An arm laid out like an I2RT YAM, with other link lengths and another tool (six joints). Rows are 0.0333 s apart.
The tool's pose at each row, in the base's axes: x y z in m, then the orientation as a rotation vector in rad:
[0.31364, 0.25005, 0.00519, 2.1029, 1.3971, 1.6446]
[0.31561, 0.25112, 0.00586, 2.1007, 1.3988, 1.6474]
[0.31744, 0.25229, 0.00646, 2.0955, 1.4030, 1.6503]
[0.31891, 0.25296, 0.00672, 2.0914, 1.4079, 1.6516]
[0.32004, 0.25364, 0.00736, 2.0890, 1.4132, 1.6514]
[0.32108, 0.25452, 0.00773, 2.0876, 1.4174, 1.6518]
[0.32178, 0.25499, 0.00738, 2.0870, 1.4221, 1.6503]
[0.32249, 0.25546, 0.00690, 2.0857, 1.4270, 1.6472]
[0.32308, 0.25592, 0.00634, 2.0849, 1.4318, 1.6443]
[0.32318, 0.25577, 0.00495, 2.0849, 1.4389, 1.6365]
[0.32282, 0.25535, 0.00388, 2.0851, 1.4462, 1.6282]
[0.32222, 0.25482, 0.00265, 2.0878, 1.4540, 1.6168]
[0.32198, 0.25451, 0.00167, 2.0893, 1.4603, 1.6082]
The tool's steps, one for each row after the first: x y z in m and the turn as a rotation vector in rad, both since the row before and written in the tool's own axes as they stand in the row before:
[0.00119, 0.00093, 0.00179, 0.0002, 0.0025, -0.0009]
[0.00121, 0.00075, 0.00175, 0.0004, 0.0034, -0.0034]
[0.00062, 0.00062, 0.00138, 0.0013, 0.0024, -0.0034]
[0.00090, 0.00065, 0.00096, 0.0023, 0.0013, -0.0028]
[0.00085, 0.00033, 0.00108, 0.0021, 0.0014, -0.0017]
[0.00007, -0.00006, 0.00091, 0.0028, 0.0002, -0.0019]
[-0.00002, -0.00013, 0.00097, 0.0025, -0.0009, -0.0029]
[-0.00008, -0.00024, 0.00090, 0.0027, -0.0008, -0.0025]
[-0.00107, -0.00070, 0.00057, 0.0044, -0.0037, -0.0040]
[-0.00103, -0.00063, -0.00004, 0.0047, -0.0040, -0.0041]
[-0.00120, -0.00081, -0.00020, 0.0062, -0.0061, -0.0035]
[-0.00088, -0.00057, 0.00009, 0.0047, -0.0044, -0.0030]

